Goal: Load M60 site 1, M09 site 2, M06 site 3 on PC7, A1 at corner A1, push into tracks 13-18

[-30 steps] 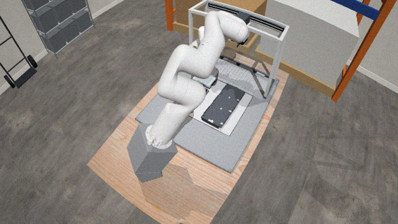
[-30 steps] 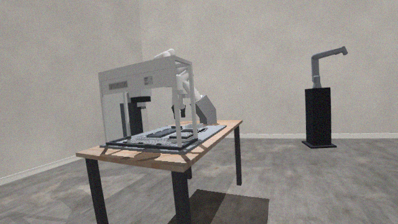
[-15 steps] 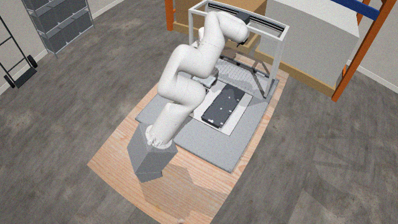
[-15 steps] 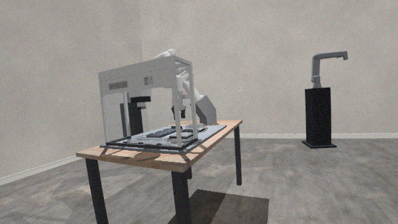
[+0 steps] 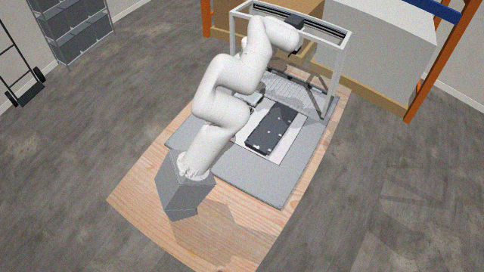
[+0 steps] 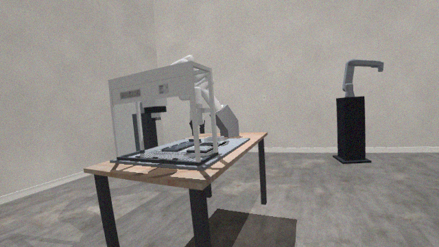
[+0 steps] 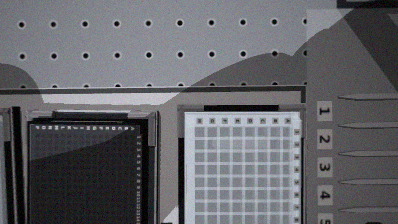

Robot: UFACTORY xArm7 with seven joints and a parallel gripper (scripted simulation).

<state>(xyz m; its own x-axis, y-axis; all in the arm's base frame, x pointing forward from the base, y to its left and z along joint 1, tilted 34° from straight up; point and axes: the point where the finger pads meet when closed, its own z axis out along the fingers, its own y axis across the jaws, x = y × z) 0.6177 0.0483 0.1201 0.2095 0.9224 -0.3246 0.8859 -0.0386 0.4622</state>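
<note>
Now: the clear plate 90 mm below my hand. The rest, counted from my hand: white apron: 140 mm behind, 100 mm to the right, 110 mm below; then 96-well plate M06: 210 mm behind, 50 mm to the left, 80 mm below; then deep-well block M09: 110 mm behind, 20 mm to the left, 90 mm below.
</note>
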